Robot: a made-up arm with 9 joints. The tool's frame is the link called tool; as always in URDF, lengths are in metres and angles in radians.
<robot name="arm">
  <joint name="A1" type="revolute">
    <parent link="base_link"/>
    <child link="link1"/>
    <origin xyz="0 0 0.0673"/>
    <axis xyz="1 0 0"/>
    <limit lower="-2.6" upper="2.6" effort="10" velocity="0.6"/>
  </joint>
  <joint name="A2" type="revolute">
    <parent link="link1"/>
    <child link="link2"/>
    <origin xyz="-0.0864 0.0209 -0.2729"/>
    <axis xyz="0 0 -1"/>
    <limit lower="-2.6" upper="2.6" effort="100" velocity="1.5"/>
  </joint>
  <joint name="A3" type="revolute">
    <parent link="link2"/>
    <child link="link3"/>
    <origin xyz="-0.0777 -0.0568 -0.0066"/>
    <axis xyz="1 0 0"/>
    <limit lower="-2.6" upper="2.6" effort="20" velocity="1.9"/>
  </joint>
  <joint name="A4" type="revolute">
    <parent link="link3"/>
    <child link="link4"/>
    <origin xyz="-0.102 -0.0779 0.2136"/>
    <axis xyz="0 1 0"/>
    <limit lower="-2.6" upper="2.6" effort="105" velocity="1.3"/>
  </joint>
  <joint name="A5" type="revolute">
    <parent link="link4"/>
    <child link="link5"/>
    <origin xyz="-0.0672 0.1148 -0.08"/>
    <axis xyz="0 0 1"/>
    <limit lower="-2.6" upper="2.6" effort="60" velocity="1.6"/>
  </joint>
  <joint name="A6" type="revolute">
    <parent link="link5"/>
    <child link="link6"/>
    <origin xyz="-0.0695 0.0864 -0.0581"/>
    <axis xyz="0 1 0"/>
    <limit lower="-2.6" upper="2.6" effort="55" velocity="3"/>
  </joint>
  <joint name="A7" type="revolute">
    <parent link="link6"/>
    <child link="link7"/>
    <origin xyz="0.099 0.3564 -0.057"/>
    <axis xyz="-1 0 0"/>
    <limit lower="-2.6" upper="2.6" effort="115" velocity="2"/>
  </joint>
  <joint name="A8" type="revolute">
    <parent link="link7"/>
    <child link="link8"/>
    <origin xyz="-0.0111 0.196 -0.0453"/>
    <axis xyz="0 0 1"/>
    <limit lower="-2.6" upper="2.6" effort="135" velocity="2.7"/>
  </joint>
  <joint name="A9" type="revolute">
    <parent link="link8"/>
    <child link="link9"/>
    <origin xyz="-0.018 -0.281 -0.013"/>
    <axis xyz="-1 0 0"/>
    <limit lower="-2.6" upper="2.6" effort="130" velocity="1.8"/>
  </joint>
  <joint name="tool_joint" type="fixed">
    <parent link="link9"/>
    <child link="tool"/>
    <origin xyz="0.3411 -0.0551 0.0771"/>
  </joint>
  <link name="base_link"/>
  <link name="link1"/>
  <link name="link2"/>
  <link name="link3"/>
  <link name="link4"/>
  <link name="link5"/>
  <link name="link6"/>
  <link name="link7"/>
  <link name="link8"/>
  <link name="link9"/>
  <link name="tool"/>
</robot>
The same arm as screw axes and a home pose.
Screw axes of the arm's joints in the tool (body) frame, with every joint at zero. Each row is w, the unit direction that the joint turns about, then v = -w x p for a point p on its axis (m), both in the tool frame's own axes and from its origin. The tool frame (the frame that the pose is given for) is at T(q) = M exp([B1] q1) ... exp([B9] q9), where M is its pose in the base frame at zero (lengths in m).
B1 = (1, 0, 0, 0, 0.2422, 0.3037)
B2 = (0, 0, -1, 0.2828, -0.0946, 0)
B3 = (1, 0, 0, 0, -0.0373, 0.3396)
B4 = (0, 1, 0, -0.1763, 0, -0.2743)
B5 = (0, 0, 1, -0.3027, 0.3415, 0)
B6 = (0, 1, 0, -0.0382, 0, -0.411)
B7 = (-1, 0, 0, 0, 0.0188, 0.1401)
B8 = (0, 0, 1, 0.3361, 0.3231, 0)
B9 = (-1, 0, 0, 0, 0.0771, 0.0551)
M: xyz 0.0082 0.3037 -0.1749 (m) quaternion w x y z 1 0 0 0
Joint limits (deg, base to tool): -148.97..148.97 -148.97..148.97 -148.97..148.97 -148.97..148.97 -148.97..148.97 -148.97..148.97 -148.97..148.97 -148.97..148.97 -148.97..148.97

